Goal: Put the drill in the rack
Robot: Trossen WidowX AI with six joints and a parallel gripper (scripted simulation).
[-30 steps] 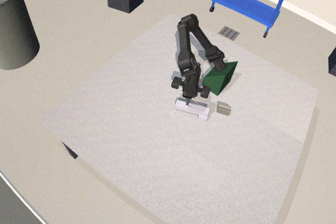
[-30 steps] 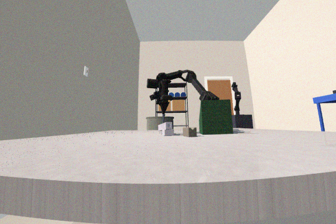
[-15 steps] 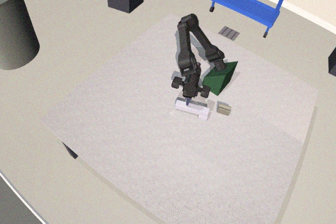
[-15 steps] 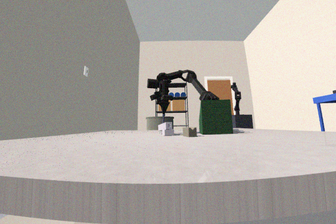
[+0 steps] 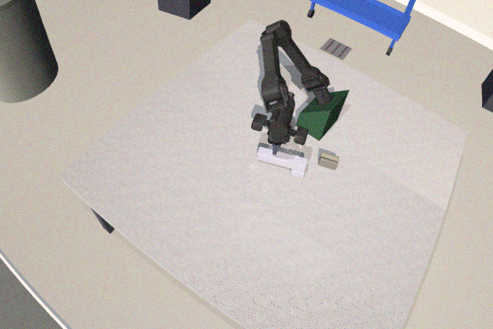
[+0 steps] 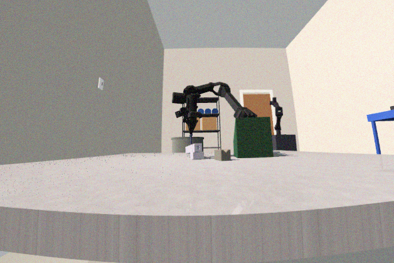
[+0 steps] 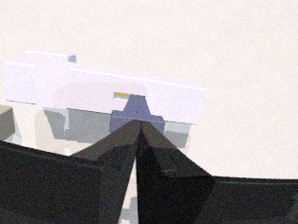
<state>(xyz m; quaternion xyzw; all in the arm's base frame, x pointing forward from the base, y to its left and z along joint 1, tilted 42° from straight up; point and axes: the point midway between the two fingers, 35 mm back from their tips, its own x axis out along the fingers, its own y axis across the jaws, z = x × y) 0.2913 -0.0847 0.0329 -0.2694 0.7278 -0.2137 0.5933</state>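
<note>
Now: the key 30 mm below my gripper tip. Round my gripper tip: drill 70 mm below, 60 mm to the left, 10 mm behind; then housing 80 mm below, 40 mm to the left, 10 mm behind; then rack 190 mm to the left, 110 mm behind, 100 mm below.
</note>
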